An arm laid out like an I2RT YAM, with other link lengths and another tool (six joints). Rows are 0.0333 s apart.
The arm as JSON. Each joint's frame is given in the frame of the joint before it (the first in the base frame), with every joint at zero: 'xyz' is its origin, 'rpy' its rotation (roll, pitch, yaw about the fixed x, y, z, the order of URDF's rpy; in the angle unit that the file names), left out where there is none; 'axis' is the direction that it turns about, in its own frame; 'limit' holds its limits. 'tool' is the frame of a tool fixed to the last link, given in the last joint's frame.
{
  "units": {
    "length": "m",
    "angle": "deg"
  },
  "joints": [
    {
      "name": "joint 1",
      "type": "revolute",
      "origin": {
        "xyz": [
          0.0,
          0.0,
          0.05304
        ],
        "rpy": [
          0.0,
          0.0,
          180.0
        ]
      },
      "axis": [
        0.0,
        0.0,
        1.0
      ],
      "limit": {
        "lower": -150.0,
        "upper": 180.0
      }
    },
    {
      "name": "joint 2",
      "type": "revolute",
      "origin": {
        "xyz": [
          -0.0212,
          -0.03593,
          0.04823
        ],
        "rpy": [
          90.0,
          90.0,
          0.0
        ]
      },
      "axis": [
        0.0,
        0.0,
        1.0
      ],
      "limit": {
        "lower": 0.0,
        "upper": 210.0
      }
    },
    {
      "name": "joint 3",
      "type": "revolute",
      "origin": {
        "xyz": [
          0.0,
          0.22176,
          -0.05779
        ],
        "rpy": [
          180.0,
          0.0,
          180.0
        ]
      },
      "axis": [
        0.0,
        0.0,
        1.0
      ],
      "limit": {
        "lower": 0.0,
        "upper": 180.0
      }
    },
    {
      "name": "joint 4",
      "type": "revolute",
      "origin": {
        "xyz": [
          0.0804,
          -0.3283,
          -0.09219
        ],
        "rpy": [
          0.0,
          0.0,
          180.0
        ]
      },
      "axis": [
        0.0,
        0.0,
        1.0
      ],
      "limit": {
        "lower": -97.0,
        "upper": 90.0
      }
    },
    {
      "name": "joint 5",
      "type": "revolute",
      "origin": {
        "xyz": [
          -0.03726,
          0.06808,
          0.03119
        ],
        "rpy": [
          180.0,
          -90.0,
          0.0
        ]
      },
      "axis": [
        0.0,
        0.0,
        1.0
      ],
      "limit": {
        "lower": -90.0,
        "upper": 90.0
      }
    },
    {
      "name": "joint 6",
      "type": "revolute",
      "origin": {
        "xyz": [
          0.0,
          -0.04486,
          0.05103
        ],
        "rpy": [
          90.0,
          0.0,
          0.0
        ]
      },
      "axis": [
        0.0,
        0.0,
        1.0
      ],
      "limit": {
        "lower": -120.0,
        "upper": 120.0
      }
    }
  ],
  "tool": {
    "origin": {
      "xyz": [
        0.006,
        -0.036,
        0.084
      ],
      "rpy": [
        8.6,
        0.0,
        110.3
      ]
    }
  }
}
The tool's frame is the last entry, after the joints.
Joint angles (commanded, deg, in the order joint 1, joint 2, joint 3, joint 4, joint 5, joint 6), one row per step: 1.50, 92.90, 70.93, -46.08, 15.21, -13.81; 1.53, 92.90, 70.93, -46.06, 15.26, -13.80; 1.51, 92.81, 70.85, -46.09, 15.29, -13.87; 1.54, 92.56, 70.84, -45.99, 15.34, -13.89; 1.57, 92.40, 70.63, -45.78, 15.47, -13.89; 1.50, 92.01, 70.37, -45.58, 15.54, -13.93; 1.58, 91.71, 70.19, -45.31, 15.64, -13.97; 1.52, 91.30, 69.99, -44.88, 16.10, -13.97; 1.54, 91.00, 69.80, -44.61, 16.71, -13.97; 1.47, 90.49, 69.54, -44.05, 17.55, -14.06; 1.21, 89.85, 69.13, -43.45, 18.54, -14.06; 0.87, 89.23, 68.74, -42.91, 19.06, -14.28; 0.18, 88.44, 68.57, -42.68, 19.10, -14.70; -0.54, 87.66, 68.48, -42.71, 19.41, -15.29; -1.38, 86.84, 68.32, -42.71, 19.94, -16.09; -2.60, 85.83, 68.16, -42.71, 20.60, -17.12; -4.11, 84.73, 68.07, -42.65, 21.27, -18.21
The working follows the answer.
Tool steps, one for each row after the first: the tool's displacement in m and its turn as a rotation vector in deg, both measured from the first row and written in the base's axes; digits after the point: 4 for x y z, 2 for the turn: 0.0000, 0.0001, 0.0001, -0.04, -0.02, 0.00; -0.0004, -0.0001, 0.0001, -0.10, 0.01, 0.03; -0.0001, 0.0001, 0.0021, -0.14, -0.32, 0.06; -0.0003, 0.0000, 0.0022, -0.26, -0.49, 0.04; -0.0008, -0.0007, 0.0036, -0.33, -0.81, -0.02; -0.0007, -0.0002, 0.0050, -0.42, -1.19, 0.06; -0.0003, -0.0017, 0.0076, -0.83, -1.84, -0.18; -0.0004, -0.0029, 0.0093, -1.38, -2.23, -0.41; 0.0000, -0.0052, 0.0126, -2.16, -3.04, -0.74; -0.0001, -0.0094, 0.0161, -3.05, -3.88, -1.42; -0.0003, -0.0131, 0.0191, -3.60, -4.59, -1.80; -0.0005, -0.0185, 0.0242, -3.81, -5.29, -2.17; -0.0014, -0.0246, 0.0294, -4.36, -5.75, -2.53; -0.0026, -0.0319, 0.0346, -5.20, -6.13, -2.94; -0.0044, -0.0424, 0.0412, -6.29, -6.59, -3.60; -0.0065, -0.0551, 0.0491, -7.46, -7.18, -4.53
Tool pose at each row, in the base's axes (x y z in m, rotation vector in deg; rounded; the steps above come from the unrounded poses): 0.4598, 0.0200, 0.1038, 13.21, 154.38, -30.40; 0.4598, 0.0202, 0.1038, 13.20, 154.34, -30.45; 0.4594, 0.0200, 0.1039, 13.14, 154.36, -30.52; 0.4596, 0.0201, 0.1059, 13.16, 154.02, -30.48; 0.4594, 0.0201, 0.1060, 13.18, 153.83, -30.60; 0.4590, 0.0194, 0.1074, 13.31, 153.49, -30.64; 0.4591, 0.0198, 0.1088, 13.26, 153.09, -30.64; 0.4595, 0.0184, 0.1114, 13.61, 152.33, -31.09; 0.4594, 0.0172, 0.1131, 13.84, 151.77, -31.78; 0.4598, 0.0149, 0.1164, 14.23, 150.74, -32.69; 0.4597, 0.0106, 0.1198, 15.06, 149.62, -33.83; 0.4595, 0.0069, 0.1228, 15.55, 148.75, -34.46; 0.4593, 0.0016, 0.1279, 16.12, 147.99, -34.65; 0.4584, -0.0045, 0.1332, 16.53, 147.35, -35.33; 0.4571, -0.0119, 0.1384, 16.90, 146.67, -36.42; 0.4553, -0.0223, 0.1449, 17.56, 145.82, -37.88; 0.4533, -0.0350, 0.1528, 18.58, 144.77, -39.46

